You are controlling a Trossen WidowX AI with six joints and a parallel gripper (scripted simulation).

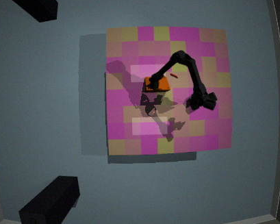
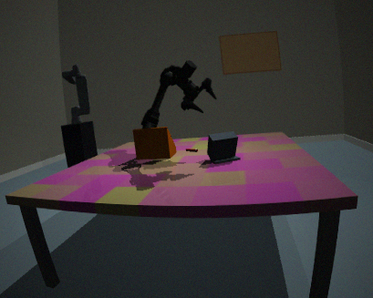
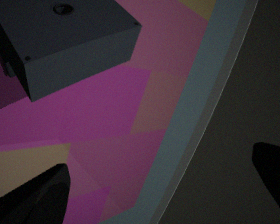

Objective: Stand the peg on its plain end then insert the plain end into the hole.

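The peg is 27 cm to the left of my gripper tip, 26 cm below it and 14 cm behind it. From my gripper tip the other things lie so: grey sloped panel (20 cm below, 4 cm ahead, 3 cm to the left).
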